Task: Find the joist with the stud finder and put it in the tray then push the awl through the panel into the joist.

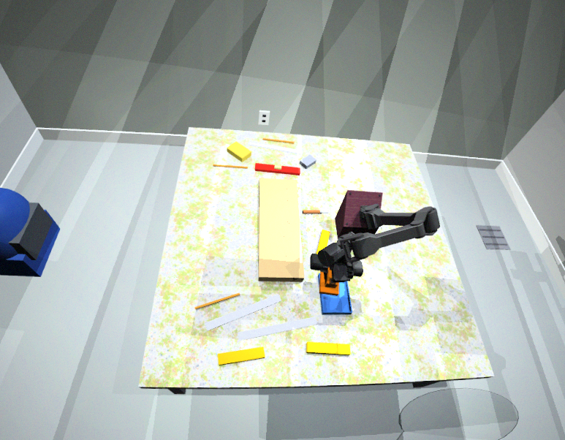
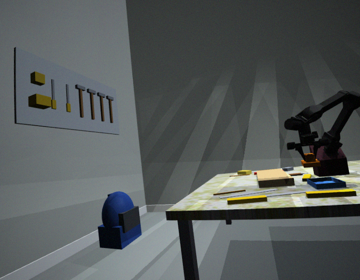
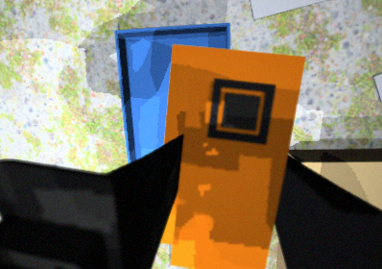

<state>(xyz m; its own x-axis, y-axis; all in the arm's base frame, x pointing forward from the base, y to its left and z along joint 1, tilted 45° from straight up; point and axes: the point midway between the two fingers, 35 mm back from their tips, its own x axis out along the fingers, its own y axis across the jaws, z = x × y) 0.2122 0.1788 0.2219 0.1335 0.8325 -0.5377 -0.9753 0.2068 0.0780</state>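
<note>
Right now the blue tray is 110 mm below my gripper tip, 40 mm behind it and 10 mm to the left of it. The rest, counted from my gripper tip: square indicator light: 30 mm above, 20 mm to the left; then awl: 400 mm to the right, 120 mm below, 50 mm behind; then orange stud finder: 20 mm above, 10 mm to the left.
</note>
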